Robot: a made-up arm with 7 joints.
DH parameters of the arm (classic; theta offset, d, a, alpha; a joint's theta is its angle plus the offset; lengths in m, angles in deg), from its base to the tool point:
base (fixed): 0 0 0 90
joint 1: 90 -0.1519 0 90
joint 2: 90 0 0 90
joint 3: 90 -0.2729 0 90
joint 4: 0 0 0 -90
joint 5: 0 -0.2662 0 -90
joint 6: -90 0 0 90
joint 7: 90 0 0 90
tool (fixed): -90 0 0 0
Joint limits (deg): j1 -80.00..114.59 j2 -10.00..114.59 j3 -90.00..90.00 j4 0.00..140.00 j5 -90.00..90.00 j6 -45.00..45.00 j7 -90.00..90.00
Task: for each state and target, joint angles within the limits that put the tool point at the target. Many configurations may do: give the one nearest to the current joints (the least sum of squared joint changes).
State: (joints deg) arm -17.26 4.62 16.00 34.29 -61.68 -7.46 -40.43
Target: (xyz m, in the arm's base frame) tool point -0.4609 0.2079 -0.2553
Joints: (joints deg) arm -71.00 2.72 18.91 21.26 -61.68 -7.46 -40.43
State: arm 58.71 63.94 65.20 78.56 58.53 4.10 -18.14
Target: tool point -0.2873 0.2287 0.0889
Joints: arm 78.38 111.95 83.31 109.71 58.53 4.10 -18.14
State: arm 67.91 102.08 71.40 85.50 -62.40 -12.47 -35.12
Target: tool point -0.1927 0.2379 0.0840
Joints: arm 76.50 94.26 79.60 130.19 -62.40 -12.47 -35.12
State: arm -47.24 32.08 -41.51 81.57 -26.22 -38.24 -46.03
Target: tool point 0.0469 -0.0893 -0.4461
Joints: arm 0.86 -10.00 -75.89 38.28 -26.22 -38.24 -46.03
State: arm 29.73 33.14 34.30 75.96 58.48 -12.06 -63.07
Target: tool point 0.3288 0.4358 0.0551
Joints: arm 55.71 33.82 23.83 71.37 58.48 -12.06 -63.07
